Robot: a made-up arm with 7 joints.
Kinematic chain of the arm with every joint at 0, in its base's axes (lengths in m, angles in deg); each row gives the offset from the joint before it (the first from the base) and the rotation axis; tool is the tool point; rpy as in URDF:
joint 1: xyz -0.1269 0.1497 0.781 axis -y
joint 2: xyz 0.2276 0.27 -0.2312 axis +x
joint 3: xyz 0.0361 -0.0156 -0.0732 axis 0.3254 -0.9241 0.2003
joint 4: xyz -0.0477 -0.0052 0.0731 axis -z
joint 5: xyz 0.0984 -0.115 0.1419 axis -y
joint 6: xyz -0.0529 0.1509 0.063 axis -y
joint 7: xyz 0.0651 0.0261 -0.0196 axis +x
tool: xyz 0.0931 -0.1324 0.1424 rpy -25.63 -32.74 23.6
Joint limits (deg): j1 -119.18..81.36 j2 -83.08..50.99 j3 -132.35..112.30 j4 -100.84..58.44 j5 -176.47..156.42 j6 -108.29..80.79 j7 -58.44..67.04
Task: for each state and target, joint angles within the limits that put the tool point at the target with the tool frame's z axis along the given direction. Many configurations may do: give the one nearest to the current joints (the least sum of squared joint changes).
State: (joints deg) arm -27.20 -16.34 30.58 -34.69 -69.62 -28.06 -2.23
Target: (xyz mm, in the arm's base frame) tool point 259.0 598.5 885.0 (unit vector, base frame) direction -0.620 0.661 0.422
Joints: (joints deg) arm 8.12 -21.14 23.69 -13.65 -47.73 2.36 -35.65
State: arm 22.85 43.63 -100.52 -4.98 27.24 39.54 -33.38
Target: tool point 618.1 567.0 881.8 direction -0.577 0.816 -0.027
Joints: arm 28.17 9.65 -102.19 14.38 28.13 46.03 -32.14
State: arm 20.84 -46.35 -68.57 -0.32 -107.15 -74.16 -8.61
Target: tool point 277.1 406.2 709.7 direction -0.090 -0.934 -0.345
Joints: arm 10.79 -55.94 -63.23 -8.47 -93.29 -74.17 13.21
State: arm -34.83 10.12 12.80 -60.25 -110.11 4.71 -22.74
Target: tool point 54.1 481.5 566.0 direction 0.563 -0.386 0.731
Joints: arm -64.87 45.46 22.55 -75.13 -85.15 21.19 1.34
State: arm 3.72 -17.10 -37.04 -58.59 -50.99 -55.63 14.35
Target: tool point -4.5 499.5 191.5 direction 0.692 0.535 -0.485
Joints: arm -43.49 -9.78 -48.38 -61.35 -35.93 -36.03 19.07
